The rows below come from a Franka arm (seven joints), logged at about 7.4 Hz.
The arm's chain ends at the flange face. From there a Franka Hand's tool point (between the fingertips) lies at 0.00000 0.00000 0.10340 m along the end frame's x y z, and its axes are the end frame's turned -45 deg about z.
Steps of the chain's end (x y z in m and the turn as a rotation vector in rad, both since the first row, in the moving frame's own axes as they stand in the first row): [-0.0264 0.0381 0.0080 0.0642 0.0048 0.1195]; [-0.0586 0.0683 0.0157 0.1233 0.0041 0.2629]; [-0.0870 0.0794 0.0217 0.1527 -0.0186 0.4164]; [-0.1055 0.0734 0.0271 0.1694 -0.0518 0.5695]
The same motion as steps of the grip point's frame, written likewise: [-0.0403 0.0042 0.0078 0.0420 0.0488 0.1195]; [-0.0794 -0.0005 0.0149 0.0843 0.0901 0.2629]; [-0.1056 -0.0155 0.0205 0.1211 0.0948 0.4164]; [-0.1139 -0.0356 0.0255 0.1564 0.0832 0.5695]
